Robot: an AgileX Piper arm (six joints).
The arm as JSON. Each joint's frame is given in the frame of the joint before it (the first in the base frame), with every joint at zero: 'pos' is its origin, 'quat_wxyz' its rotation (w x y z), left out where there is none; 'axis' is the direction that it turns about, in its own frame. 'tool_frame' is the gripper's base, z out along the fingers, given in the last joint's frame.
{
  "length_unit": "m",
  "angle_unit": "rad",
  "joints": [
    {
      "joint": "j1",
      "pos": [
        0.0,
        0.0,
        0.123
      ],
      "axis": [
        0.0,
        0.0,
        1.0
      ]
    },
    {
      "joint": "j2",
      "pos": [
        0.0,
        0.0,
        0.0
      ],
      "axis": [
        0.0,
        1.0,
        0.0
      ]
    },
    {
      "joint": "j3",
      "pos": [
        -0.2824,
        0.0,
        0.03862
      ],
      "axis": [
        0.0,
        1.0,
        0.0
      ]
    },
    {
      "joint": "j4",
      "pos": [
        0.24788,
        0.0,
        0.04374
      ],
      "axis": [
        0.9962,
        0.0,
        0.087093
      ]
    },
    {
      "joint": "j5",
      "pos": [
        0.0,
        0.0,
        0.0
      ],
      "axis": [
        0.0,
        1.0,
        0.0
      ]
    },
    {
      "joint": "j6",
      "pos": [
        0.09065,
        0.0,
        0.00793
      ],
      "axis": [
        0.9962,
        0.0,
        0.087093
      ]
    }
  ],
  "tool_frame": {
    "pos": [
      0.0,
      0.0,
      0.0
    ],
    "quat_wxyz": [
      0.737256,
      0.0,
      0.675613,
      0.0
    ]
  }
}
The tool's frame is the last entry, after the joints.
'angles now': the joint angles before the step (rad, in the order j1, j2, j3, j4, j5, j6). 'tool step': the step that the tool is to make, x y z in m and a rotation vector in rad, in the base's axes. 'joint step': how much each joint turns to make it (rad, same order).
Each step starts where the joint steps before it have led.
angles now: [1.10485 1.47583 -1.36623 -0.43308 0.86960 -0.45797]
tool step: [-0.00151 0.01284 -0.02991 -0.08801 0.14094 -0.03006]
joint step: [0.00945 0.07374 0.00000 0.08468 0.07575 0.00737]
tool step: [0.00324 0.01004 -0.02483 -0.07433 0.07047 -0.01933]
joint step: [0.00000 0.06790 -0.00001 0.02954 0.03323 0.00558]
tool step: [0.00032 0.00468 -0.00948 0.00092 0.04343 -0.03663]
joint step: [-0.00001 0.02582 -0.00001 0.02506 0.00164 0.03615]
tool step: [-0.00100 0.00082 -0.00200 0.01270 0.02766 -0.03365]
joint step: [-0.00001 0.00426 0.00002 0.01820 0.00430 0.03258]
